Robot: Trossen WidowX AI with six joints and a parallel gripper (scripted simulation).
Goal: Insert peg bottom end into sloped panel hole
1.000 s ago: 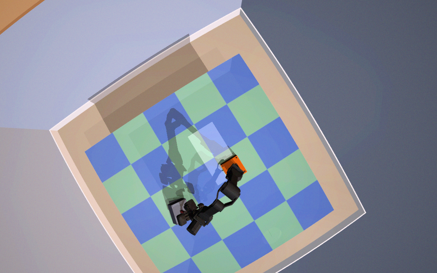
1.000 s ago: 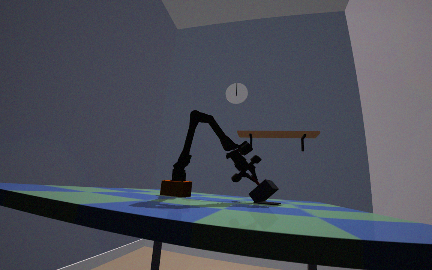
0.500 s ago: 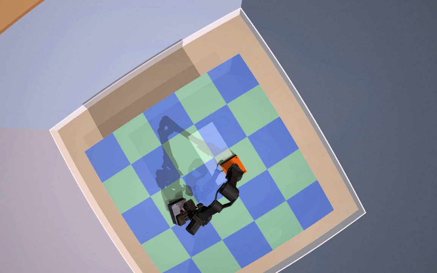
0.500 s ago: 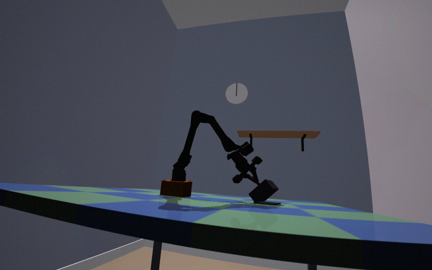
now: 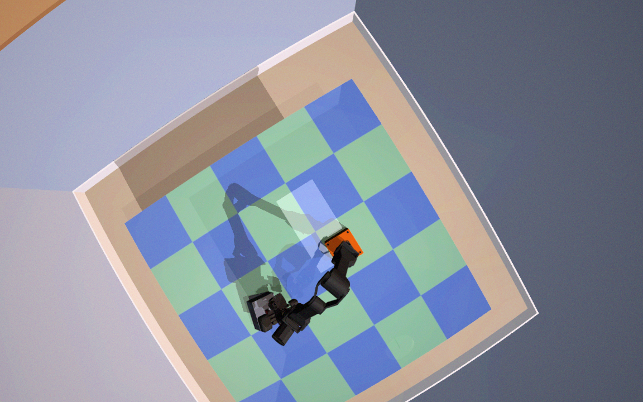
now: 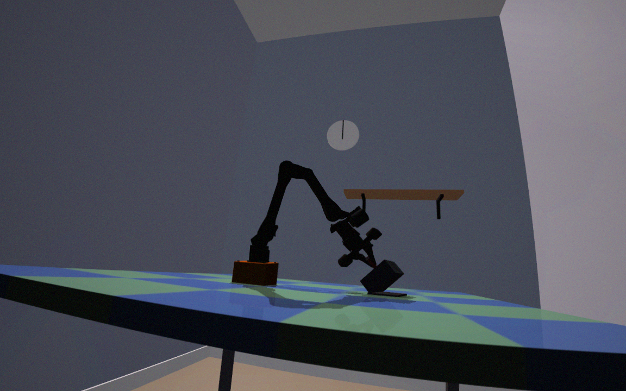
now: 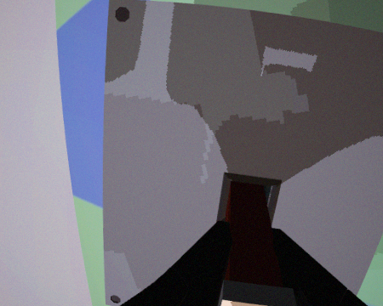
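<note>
Right now the grey sloped panel is 40 mm below my gripper tip, 30 mm ahead of it and 10 mm to the right of it. Round my gripper tip: red square peg (10 mm behind, 10 mm above); then flat plate (90 mm below, 50 mm ahead, 20 mm to the right).
</note>
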